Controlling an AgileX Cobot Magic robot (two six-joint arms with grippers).
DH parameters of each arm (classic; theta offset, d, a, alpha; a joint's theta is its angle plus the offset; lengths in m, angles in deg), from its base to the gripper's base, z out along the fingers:
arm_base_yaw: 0 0.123 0 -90
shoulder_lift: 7.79 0 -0.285 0
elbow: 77.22 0 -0.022 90
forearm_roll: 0 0.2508 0 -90
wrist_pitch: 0 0 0.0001 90
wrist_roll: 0 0.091 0 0
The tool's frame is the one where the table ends.
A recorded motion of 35 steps. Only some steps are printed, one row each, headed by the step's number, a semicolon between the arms.
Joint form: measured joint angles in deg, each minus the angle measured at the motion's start. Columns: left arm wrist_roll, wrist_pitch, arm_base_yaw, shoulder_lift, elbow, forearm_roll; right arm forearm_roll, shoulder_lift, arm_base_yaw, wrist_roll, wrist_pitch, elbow.
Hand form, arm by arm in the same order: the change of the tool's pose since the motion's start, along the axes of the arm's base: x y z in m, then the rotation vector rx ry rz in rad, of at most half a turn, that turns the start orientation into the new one. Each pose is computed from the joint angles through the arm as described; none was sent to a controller.
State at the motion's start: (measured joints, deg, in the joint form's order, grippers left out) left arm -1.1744 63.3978 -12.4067 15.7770 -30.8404 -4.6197; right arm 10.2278 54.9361 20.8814 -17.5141 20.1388 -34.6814
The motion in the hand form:
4: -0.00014 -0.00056 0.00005 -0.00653 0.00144 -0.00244; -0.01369 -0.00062 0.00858 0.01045 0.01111 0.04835
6: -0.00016 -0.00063 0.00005 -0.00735 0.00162 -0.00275; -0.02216 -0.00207 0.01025 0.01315 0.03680 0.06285
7: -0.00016 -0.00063 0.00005 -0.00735 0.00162 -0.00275; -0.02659 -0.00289 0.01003 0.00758 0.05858 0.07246
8: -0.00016 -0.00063 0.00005 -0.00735 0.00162 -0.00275; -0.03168 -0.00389 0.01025 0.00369 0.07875 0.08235
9: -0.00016 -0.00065 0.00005 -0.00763 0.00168 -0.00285; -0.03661 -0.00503 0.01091 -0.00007 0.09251 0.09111
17: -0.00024 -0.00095 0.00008 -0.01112 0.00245 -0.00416; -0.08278 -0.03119 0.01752 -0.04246 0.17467 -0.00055
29: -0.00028 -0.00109 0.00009 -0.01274 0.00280 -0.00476; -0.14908 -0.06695 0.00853 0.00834 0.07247 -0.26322
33: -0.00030 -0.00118 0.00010 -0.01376 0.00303 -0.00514; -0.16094 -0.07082 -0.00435 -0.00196 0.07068 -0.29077
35: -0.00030 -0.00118 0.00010 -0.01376 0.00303 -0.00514; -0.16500 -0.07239 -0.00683 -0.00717 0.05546 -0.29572
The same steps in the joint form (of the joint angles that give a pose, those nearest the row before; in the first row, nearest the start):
4: 0.00 0.00 0.00 0.00 0.00 -0.41; 4.63 -3.40 0.00 -4.87 4.85 -0.55
6: 0.00 0.00 0.00 0.00 0.00 -0.46; 5.27 -5.24 0.00 -5.05 8.15 -0.54
7: 0.00 0.00 0.00 0.00 0.00 -0.46; 5.29 -6.04 0.00 -5.05 10.31 -0.55
8: 0.00 0.00 0.00 0.00 0.00 -0.46; 5.39 -7.02 0.00 -5.05 12.54 -0.55
9: -0.01 0.00 -0.01 0.00 0.00 -0.47; 5.38 -8.06 0.00 -5.04 14.45 -0.55
17: -0.01 0.00 -0.01 0.00 0.00 -0.69; -3.43 -19.81 -1.33 5.35 30.49 -0.55
29: 0.00 0.00 0.00 0.00 0.00 -0.79; -9.18 -41.21 -10.67 13.03 41.44 3.19
33: 0.00 0.00 0.00 0.00 0.00 -0.86; -10.22 -45.77 -11.57 13.43 43.79 5.49
35: 0.00 0.00 0.00 0.00 0.00 -0.86; -10.85 -47.43 -11.56 13.44 44.26 5.95

